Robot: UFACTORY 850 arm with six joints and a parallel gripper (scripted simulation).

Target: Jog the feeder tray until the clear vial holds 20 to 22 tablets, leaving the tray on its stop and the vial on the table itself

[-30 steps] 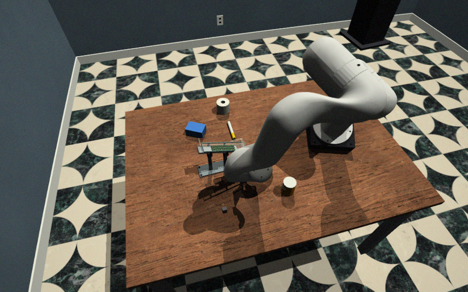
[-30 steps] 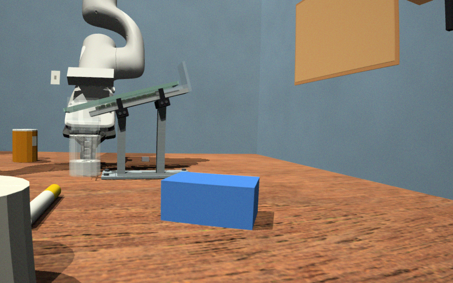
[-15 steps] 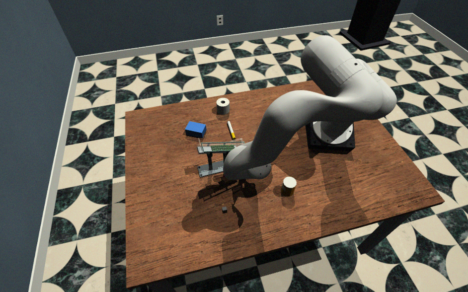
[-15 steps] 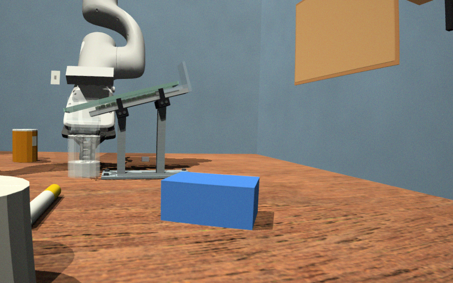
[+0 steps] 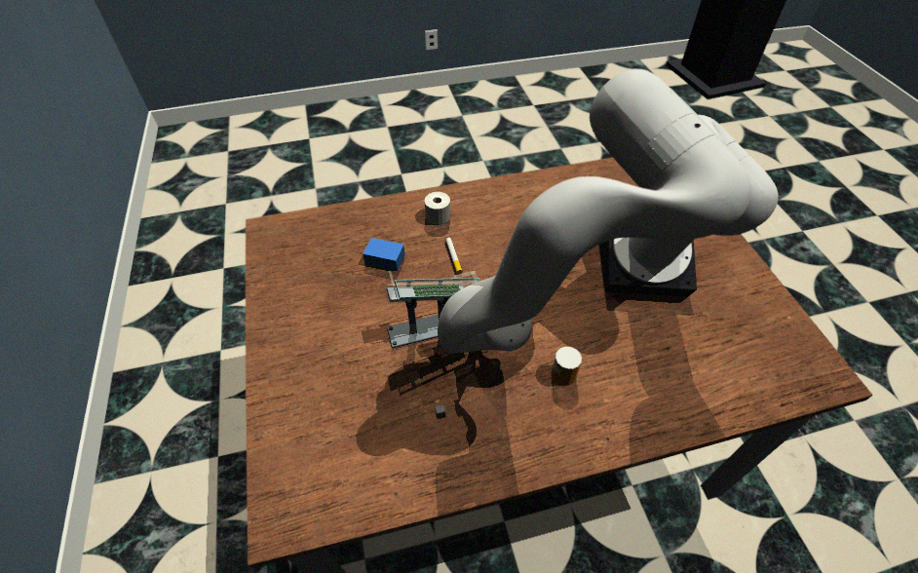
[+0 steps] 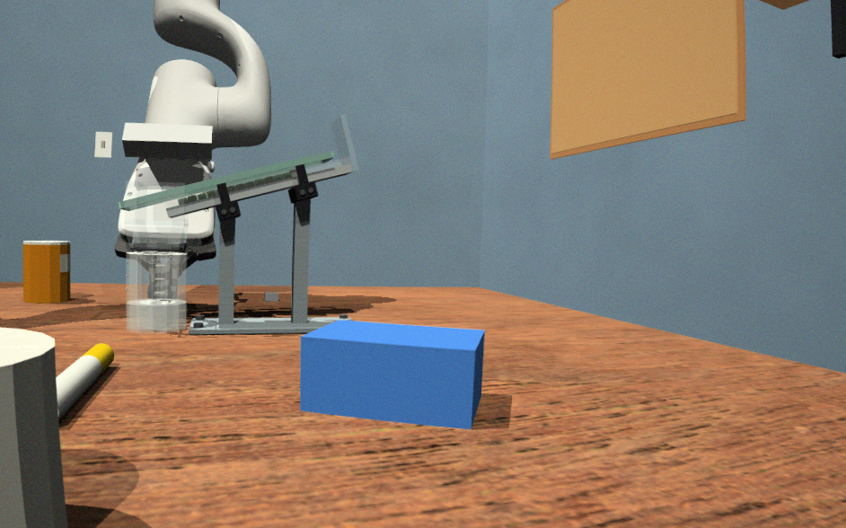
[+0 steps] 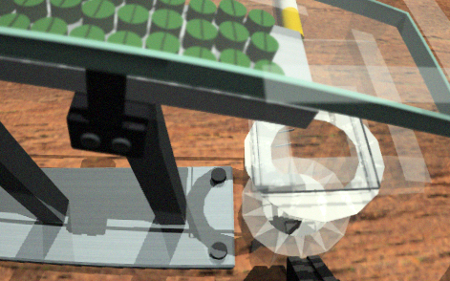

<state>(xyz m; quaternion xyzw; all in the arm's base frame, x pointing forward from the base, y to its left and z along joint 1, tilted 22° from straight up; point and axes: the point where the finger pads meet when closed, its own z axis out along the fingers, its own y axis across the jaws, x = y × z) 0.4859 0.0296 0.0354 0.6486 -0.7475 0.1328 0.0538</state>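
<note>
The clear vial lies 10 mm behind my hand, 50 mm to the right of it and 10 mm above it. From my hand the other things lie so: small grey cube: 140 mm ahead, 150 mm to the left, 30 mm below; then orange jar: 150 mm behind, 160 mm to the left, 10 mm above; then feeder tray: 100 mm ahead, 60 mm to the right, 110 mm above.
</note>
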